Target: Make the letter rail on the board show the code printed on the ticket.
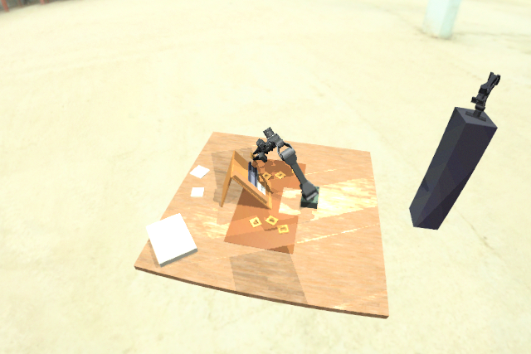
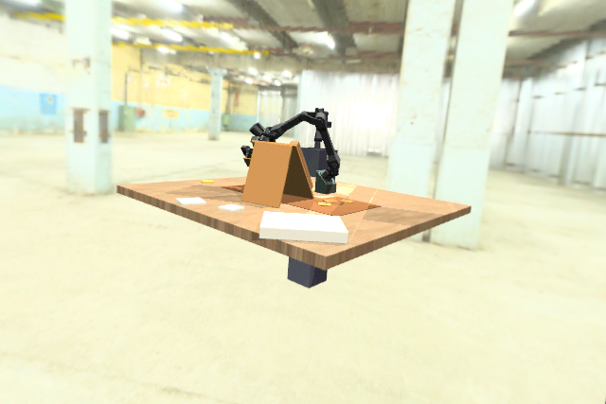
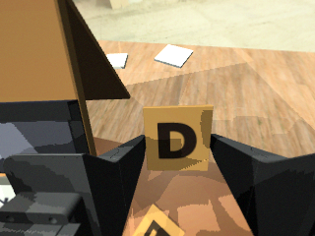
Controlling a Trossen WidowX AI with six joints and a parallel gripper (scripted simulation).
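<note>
Right now my gripper tip is 100 mm past the white ticket, 210 mm to the right of it and 70 mm above it. The rest, counted from my gripper tip: yellow disc: 10 mm ahead, 330 mm to the right, 140 mm below; brown mat: 190 mm behind, 200 mm to the left, 150 mm below; yellow letter tile: right at my gripper tip.
</note>
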